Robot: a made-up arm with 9 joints. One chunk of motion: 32 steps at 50 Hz.
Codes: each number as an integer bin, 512 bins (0 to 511) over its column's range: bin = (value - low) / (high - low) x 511, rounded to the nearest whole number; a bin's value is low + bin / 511 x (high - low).
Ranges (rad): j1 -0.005..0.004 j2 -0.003..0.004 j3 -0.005..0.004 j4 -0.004..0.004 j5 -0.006..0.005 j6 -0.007..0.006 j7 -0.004..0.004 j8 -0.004..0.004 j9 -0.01..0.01
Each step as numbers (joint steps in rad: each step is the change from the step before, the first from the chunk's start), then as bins.
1 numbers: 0.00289 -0.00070 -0.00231 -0.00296 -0.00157 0.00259 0.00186 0.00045 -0.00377
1 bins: 448 168 153 66 206 377 374 284 159
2 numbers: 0.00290 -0.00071 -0.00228 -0.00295 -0.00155 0.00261 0.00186 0.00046 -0.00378
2 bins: 449 167 154 67 207 378 374 285 159
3 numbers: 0.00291 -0.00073 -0.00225 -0.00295 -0.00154 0.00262 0.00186 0.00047 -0.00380
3 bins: 449 166 156 67 207 378 374 286 158
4 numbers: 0.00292 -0.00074 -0.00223 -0.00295 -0.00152 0.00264 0.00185 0.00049 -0.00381
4 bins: 450 165 157 67 208 379 374 287 158
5 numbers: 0.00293 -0.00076 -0.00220 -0.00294 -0.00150 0.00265 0.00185 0.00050 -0.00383
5 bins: 450 164 159 68 209 379 374 287 158
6 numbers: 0.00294 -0.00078 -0.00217 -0.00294 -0.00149 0.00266 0.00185 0.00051 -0.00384
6 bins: 451 162 161 68 210 380 374 288 157
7 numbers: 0.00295 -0.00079 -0.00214 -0.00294 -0.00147 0.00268 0.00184 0.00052 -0.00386
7 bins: 451 161 162 68 210 380 373 289 157
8 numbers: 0.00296 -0.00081 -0.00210 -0.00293 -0.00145 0.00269 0.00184 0.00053 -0.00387
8 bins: 452 160 165 68 211 381 373 289 157
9 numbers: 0.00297 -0.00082 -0.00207 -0.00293 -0.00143 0.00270 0.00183 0.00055 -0.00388
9 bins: 453 159 166 68 212 381 372 291 156
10 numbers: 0.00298 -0.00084 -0.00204 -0.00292 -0.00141 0.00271 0.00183 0.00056 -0.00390
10 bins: 453 158 168 69 213 382 372 291 156
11 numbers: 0.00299 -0.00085 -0.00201 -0.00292 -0.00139 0.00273 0.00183 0.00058 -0.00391
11 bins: 454 157 170 69 214 382 372 293 156
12 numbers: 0.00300 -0.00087 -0.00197 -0.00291 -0.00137 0.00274 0.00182 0.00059 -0.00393
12 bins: 454 155 172 70 215 383 372 293 155
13 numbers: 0.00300 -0.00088 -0.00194 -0.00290 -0.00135 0.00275 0.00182 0.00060 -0.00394
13 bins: 454 155 174 70 216 383 372 294 155
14 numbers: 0.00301 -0.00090 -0.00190 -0.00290 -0.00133 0.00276 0.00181 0.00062 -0.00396
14 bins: 455 153 176 70 217 384 371 295 154
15 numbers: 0.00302 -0.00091 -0.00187 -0.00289 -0.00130 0.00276 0.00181 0.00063 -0.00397
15 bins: 455 153 178 71 218 384 371 296 154
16 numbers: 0.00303 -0.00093 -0.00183 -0.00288 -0.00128 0.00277 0.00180 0.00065 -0.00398
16 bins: 456 151 180 72 219 384 370 297 154
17 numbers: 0.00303 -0.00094 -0.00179 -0.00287 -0.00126 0.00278 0.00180 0.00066 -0.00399
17 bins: 456 150 182 72 220 384 370 298 154
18 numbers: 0.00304 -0.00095 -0.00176 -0.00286 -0.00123 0.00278 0.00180 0.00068 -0.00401
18 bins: 456 150 184 73 222 384 370 299 153
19 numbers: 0.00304 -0.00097 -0.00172 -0.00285 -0.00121 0.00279 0.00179 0.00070 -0.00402
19 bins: 456 148 186 73 223 385 370 300 153
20 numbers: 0.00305 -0.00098 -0.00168 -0.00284 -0.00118 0.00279 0.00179 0.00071 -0.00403
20 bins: 457 147 189 74 224 385 370 301 153
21 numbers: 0.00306 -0.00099 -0.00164 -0.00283 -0.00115 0.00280 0.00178 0.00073 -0.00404
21 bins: 458 147 191 75 225 385 369 302 152
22 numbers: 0.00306 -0.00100 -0.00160 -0.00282 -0.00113 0.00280 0.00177 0.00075 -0.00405
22 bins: 458 146 193 75 226 385 369 303 152
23 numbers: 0.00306 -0.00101 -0.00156 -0.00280 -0.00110 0.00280 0.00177 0.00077 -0.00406
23 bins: 458 145 195 77 228 385 369 305 152
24 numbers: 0.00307 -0.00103 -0.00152 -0.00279 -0.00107 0.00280 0.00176 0.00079 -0.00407
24 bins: 458 144 198 77 229 385 368 306 152
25 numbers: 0.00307 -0.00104 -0.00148 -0.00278 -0.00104 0.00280 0.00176 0.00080 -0.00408
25 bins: 458 143 200 78 230 385 368 307 151
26 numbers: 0.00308 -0.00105 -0.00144 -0.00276 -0.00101 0.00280 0.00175 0.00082 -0.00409
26 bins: 459 142 202 79 232 385 367 308 151
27 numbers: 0.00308 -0.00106 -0.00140 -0.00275 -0.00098 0.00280 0.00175 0.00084 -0.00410
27 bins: 459 142 204 80 233 385 367 309 151
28 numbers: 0.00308 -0.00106 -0.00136 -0.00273 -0.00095 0.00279 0.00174 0.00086 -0.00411
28 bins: 459 142 207 81 235 385 367 310 150
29 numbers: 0.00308 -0.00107 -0.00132 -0.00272 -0.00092 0.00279 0.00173 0.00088 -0.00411
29 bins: 459 141 209 82 236 385 366 312 150
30 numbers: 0.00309 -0.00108 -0.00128 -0.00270 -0.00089 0.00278 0.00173 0.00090 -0.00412
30 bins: 459 140 211 83 237 384 366 313 150
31 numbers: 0.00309 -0.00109 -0.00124 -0.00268 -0.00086 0.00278 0.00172 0.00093 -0.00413
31 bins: 459 139 213 84 239 384 365 315 150
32 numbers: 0.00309 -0.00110 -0.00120 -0.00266 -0.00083 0.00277 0.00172 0.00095 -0.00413
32 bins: 459 139 216 86 240 384 365 316 150
